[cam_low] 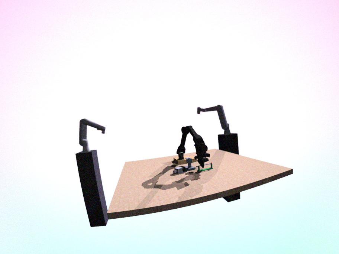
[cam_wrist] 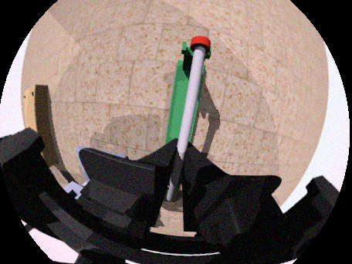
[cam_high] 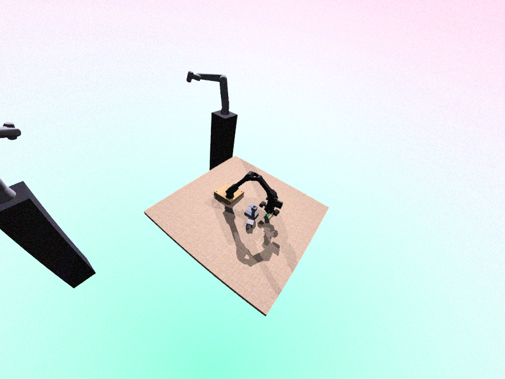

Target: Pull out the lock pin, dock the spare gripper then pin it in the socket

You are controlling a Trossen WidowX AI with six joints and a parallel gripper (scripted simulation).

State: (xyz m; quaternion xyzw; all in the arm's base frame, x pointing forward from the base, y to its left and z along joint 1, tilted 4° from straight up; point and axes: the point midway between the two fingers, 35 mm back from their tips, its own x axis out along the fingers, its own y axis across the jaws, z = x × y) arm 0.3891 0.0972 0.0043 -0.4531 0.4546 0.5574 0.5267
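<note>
My gripper tip is now 2 cm to the right of the green cradle. Also, from my gripper tip: spare gripper 6 cm behind, 21 cm to the right; mount 12 cm behind, 9 cm to the right, 3 cm above.
</note>
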